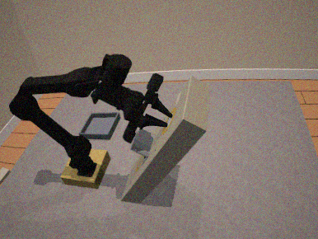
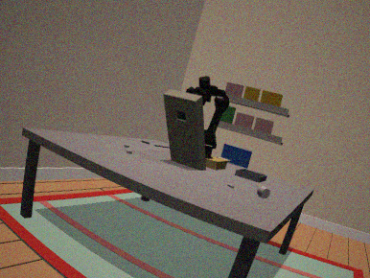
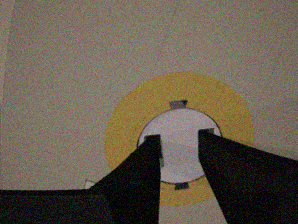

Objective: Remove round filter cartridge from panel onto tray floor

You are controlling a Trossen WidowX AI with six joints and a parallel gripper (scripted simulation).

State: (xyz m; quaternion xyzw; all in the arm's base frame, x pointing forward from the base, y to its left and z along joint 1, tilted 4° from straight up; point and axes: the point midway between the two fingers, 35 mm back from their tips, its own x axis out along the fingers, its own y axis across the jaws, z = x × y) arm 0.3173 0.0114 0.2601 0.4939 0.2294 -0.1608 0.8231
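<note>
My gripper tip is 1 cm short of the round filter cartridge and 1 cm above it. Round my gripper tip: shallow tray 42 cm behind, 29 cm to the left, 27 cm below; grey bracket 10 cm below, 9 cm behind.
</note>
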